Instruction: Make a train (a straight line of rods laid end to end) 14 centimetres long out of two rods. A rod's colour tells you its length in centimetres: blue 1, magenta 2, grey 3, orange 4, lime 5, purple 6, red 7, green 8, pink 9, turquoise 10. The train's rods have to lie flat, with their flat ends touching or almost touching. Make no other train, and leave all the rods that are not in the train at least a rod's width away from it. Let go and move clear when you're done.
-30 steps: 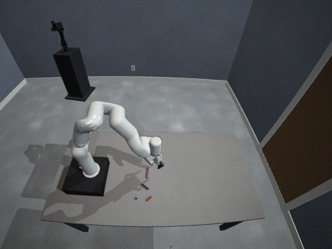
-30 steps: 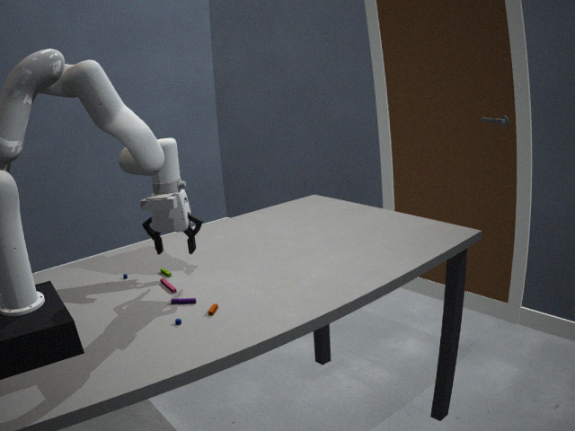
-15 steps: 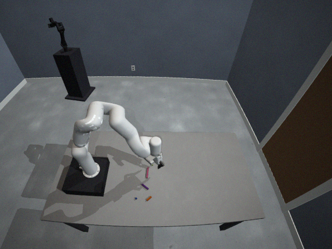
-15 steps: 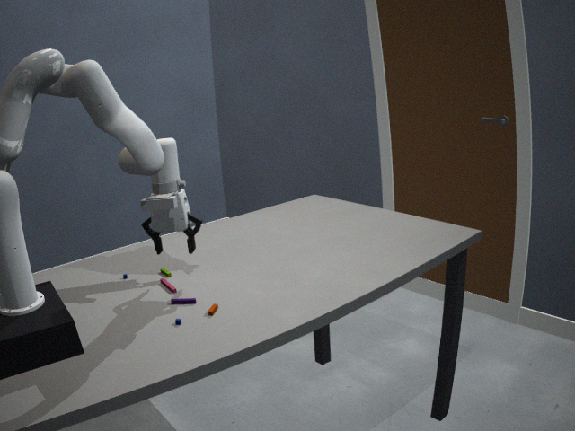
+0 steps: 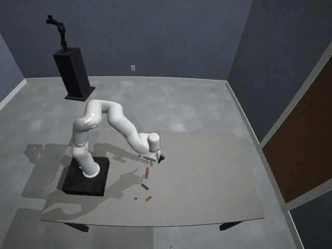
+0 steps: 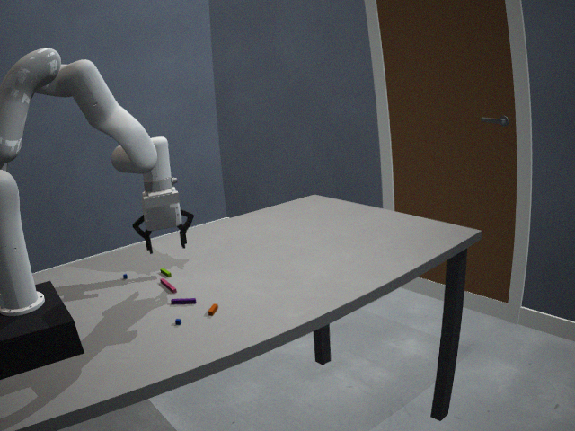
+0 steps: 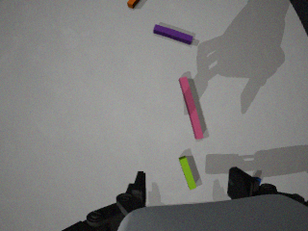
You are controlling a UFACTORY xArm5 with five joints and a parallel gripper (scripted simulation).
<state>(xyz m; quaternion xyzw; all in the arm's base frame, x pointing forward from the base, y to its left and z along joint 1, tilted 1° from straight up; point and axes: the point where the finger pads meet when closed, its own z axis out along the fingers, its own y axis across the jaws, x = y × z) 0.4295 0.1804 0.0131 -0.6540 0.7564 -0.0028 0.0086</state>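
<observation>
Right now the lime rod is 1 cm behind my hand, 2 cm to the left of it and 8 cm below it. From my hand the other things lie so: orange rod 2 cm ahead, 27 cm to the right, 8 cm below; purple rod 2 cm behind, 19 cm to the right, 8 cm below; pink rod 3 cm behind, 8 cm to the right, 8 cm below.
</observation>
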